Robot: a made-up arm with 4 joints. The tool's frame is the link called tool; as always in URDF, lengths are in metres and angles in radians. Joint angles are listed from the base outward. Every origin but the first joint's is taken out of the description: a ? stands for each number. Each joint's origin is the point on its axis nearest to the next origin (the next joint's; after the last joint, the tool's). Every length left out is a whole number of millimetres.
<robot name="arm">
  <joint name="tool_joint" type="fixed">
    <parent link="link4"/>
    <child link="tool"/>
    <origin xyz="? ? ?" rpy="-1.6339 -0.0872 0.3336"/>
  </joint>
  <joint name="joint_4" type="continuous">
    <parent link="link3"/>
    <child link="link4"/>
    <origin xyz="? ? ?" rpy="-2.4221 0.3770 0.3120"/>
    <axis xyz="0 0 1"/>
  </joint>
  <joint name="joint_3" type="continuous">
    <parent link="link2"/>
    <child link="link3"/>
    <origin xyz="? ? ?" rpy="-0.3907 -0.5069 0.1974"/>
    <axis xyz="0 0 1"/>
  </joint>
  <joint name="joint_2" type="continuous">
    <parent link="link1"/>
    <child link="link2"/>
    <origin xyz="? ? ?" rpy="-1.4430 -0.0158 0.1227"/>
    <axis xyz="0 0 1"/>
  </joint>
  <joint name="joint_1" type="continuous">
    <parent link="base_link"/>
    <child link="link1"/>
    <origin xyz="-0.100 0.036 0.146" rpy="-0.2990 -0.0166 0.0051"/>
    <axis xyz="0 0 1"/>
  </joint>
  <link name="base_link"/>
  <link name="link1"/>
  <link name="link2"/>
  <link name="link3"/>
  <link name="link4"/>
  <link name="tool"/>
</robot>
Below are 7 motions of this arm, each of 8 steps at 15 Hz.
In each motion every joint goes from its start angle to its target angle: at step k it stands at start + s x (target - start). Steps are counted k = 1, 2, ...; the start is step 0. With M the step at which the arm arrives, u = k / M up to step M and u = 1 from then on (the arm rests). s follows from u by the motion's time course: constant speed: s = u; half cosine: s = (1 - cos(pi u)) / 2; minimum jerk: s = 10 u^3 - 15 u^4 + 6 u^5.
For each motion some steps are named. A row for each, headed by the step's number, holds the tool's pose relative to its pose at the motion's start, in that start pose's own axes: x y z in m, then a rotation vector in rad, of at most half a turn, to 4 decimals.
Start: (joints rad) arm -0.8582 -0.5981 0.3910 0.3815
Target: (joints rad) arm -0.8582 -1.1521 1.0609 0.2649
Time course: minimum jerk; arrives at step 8
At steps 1, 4, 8:
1: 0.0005 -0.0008 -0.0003 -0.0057 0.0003 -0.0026
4: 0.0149 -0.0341 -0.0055 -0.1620 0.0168 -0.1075
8: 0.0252 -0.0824 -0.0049 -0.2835 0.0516 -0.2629

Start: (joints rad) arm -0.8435 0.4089 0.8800 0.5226
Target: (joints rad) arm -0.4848 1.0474 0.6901 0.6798
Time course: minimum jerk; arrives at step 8
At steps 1, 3, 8:
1: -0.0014 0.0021 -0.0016 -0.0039 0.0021 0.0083
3: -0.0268 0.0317 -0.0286 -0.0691 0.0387 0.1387
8: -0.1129 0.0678 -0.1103 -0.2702 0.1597 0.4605

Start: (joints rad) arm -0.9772 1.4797 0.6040 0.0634
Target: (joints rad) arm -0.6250 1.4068 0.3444 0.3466
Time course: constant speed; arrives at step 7
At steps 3, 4, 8:
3: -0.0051 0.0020 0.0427 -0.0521 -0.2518 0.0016
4: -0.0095 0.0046 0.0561 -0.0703 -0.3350 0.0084
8: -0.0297 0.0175 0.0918 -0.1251 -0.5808 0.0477

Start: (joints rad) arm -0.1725 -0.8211 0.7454 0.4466
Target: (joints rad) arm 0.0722 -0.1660 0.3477 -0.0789
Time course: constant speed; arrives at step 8
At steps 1, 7, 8:
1: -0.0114 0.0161 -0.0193 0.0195 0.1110 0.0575
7: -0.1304 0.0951 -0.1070 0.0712 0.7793 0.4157
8: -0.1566 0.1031 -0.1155 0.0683 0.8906 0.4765

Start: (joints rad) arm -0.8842 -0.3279 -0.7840 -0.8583
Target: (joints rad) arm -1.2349 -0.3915 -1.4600 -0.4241
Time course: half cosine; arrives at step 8
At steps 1, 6, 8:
1: -0.0035 0.0010 0.0075 -0.0010 -0.0425 0.0051
6: -0.1383 0.0367 0.1146 -0.0704 -0.9233 0.1772
8: -0.1701 0.0453 0.1191 -0.0904 -1.0720 0.2257

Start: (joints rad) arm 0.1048 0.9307 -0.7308 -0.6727
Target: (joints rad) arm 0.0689 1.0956 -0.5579 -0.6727
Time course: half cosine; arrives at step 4
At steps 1, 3, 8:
1: 0.0058 -0.0070 -0.0079 0.0068 0.0360 -0.0278
3: 0.0267 -0.0405 -0.0503 0.0392 0.2139 -0.1561
8: 0.0295 -0.0472 -0.0598 0.0458 0.2515 -0.1814

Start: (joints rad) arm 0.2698 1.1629 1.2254 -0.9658
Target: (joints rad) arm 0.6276 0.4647 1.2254 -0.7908
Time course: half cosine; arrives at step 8
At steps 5, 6, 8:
5: -0.0897 -0.0495 0.1021 0.2061 -0.5882 -0.0812
6: -0.1200 -0.0590 0.1163 0.2390 -0.7322 -0.0969
8: -0.1494 -0.0660 0.1252 0.2636 -0.8635 -0.1090

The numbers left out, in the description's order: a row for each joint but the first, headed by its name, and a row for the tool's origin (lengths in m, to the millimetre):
tool: 0.136 0.038 0.000
joint_4: 0.144 -0.065 0.000
joint_3: 0.035 0.009 0.000
joint_2: 0.004 -0.003 0.000

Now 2 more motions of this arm.
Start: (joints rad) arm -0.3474 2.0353 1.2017 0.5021
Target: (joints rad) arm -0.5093 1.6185 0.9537 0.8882
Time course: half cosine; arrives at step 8
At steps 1, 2, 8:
1: 0.0011 0.0000 0.0096 0.0206 -0.0333 -0.0030
2: 0.0028 -0.0013 0.0370 0.0794 -0.1277 -0.0132
8: -0.0472 -0.0734 0.2241 0.5416 -0.8514 -0.1825

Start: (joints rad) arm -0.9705 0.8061 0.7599 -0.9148
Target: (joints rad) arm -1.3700 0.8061 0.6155 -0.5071
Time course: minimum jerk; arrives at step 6
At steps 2, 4, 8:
2: -0.0081 0.0043 0.0197 0.0724 -0.0861 0.0660
4: -0.0353 -0.0017 0.0747 0.3106 -0.3219 0.2101
8: -0.0458 -0.0108 0.0935 0.4091 -0.4049 0.2470

